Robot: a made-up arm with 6 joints.
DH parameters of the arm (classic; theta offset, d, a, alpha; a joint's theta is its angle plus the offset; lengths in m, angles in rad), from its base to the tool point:
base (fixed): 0 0.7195 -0.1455 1.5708
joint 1: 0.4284 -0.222 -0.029 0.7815
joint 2: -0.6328 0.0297 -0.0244 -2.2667
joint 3: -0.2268 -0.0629 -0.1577 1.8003
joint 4: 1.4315 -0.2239 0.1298 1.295
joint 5: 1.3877 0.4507 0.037 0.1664
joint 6: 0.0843 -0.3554 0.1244 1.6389
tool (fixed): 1.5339 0.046 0 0
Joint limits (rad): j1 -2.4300..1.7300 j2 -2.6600..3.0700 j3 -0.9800..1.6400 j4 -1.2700..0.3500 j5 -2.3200..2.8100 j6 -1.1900..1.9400
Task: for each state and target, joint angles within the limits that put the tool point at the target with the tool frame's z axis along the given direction. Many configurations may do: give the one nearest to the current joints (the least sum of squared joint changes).
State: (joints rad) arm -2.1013 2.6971 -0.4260 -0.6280 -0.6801 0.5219
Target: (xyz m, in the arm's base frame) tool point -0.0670 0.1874 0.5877 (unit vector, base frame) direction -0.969 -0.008 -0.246
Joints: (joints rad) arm -1.8233 2.9249 -0.0332 -0.0259 0.2834 1.3569
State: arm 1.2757 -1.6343 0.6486 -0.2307 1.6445 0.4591
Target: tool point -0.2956 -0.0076 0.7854 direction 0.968 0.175 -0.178
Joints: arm 0.3829 -1.2902 0.9386 -0.6880 1.4073 0.0527
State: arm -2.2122 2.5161 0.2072 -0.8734 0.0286 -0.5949
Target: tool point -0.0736 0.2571 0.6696 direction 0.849 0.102 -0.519
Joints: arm -2.4300 2.1782 -0.0093 -0.7895 0.2664 -1.1875
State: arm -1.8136 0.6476 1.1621 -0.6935 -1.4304 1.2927
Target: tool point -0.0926 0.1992 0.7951 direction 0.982 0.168 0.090
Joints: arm -1.7134 0.9727 1.1822 -0.4009 -1.4343 1.4575
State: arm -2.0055 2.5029 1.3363 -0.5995 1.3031 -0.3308
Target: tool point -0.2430 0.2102 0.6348 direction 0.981 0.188 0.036
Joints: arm -2.2048 2.9785 1.1810 -1.2700 0.7926 -0.6911
